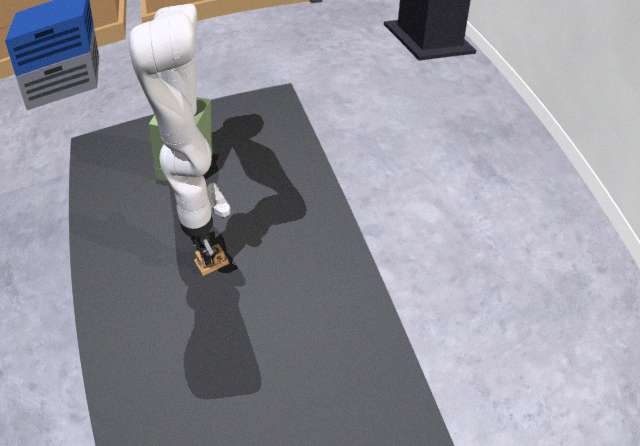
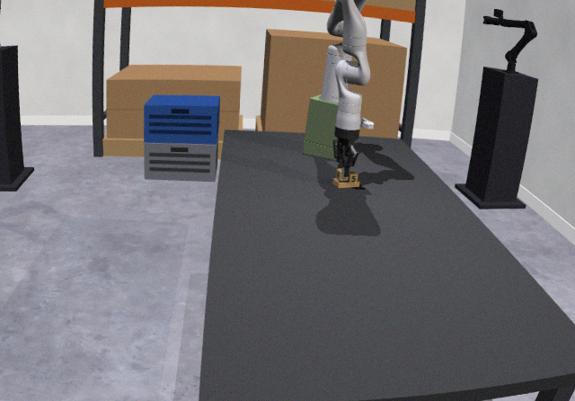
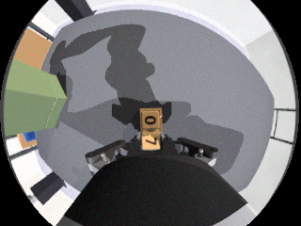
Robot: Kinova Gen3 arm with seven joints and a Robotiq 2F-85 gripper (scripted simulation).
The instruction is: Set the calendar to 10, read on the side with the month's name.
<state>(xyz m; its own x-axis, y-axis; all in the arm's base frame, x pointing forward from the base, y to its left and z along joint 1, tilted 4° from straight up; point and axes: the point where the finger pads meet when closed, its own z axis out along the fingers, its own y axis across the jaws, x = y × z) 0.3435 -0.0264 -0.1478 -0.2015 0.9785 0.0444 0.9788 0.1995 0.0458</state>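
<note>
My hand is 4 cm above the wooden calendar tray and 2 cm to the right of it.
</note>
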